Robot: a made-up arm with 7 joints. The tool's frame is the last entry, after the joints.
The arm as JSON. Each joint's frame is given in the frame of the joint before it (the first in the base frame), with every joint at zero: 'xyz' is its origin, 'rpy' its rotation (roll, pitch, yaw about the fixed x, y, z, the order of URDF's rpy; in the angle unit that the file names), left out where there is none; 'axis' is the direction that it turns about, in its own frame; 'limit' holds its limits. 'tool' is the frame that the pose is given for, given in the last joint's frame.
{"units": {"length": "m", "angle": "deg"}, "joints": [
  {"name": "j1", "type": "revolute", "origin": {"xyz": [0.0, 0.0, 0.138], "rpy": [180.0, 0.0, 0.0]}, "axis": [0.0, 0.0, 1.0], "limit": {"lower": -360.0, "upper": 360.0}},
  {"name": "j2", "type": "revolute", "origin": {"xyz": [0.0, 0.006, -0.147], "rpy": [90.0, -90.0, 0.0]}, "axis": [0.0, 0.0, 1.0], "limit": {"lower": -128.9, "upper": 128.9}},
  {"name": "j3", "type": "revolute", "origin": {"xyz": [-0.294, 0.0, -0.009], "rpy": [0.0, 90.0, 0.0]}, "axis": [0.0, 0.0, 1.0], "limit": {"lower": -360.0, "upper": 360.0}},
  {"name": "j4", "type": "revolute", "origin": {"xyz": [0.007, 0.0, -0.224], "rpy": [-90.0, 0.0, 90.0]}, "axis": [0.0, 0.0, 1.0], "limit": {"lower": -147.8, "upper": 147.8}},
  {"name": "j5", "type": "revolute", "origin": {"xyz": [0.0, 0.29, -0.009], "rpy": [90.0, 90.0, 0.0]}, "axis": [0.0, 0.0, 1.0], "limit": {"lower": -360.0, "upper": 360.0}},
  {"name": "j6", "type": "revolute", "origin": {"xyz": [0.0, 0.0, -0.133], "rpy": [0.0, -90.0, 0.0]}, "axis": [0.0, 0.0, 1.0], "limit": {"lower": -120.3, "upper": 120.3}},
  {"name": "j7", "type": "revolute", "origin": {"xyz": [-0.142, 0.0, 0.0], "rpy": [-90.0, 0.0, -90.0]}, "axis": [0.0, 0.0, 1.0], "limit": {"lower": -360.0, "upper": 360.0}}
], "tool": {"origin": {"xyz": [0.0, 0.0, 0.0]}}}
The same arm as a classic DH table. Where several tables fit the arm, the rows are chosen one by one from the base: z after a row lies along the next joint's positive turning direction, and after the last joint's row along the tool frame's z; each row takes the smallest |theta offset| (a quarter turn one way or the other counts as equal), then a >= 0, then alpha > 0; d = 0 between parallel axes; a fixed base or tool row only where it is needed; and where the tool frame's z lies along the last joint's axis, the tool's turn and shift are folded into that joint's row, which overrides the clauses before.
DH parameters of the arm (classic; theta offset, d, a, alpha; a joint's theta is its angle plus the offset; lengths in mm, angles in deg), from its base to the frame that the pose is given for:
base (fixed): 0 0 0 180
j1: 0 -285 0 90
j2: 0 -15 0 -90
j3: 0 -518 0 90
j4: 0 -16 0 -90
j5: 0 -423 0 90
j6: 0 0 0 -90
j7: 0 -142 0 0
Joint limits (deg, base to tool): -360..360 -128.9..128.9 -360..360 -147.8..147.8 -360..360 -120.3..120.3 -360..360

